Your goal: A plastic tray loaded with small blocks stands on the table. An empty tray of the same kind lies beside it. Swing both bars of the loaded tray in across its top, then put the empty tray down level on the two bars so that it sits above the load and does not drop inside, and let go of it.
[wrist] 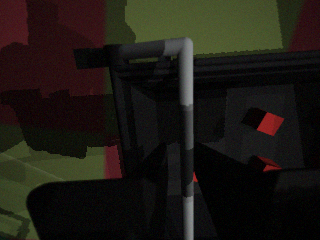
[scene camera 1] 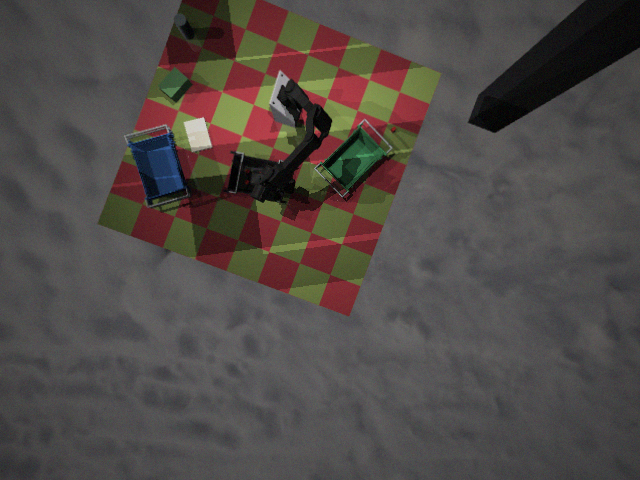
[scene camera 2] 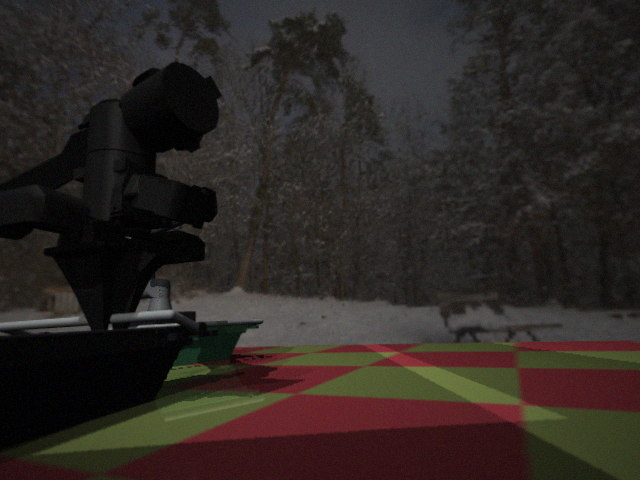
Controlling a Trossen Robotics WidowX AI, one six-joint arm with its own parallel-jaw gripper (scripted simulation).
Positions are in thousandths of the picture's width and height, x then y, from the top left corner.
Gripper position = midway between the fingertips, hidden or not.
In view: my gripper (scene camera 2: 173,695) and a green tray (scene camera 1: 562,318).
The green tray shows as well in scene camera 2 (scene camera 2: 321,728). My gripper shows as well in the wrist view (wrist: 558,619).
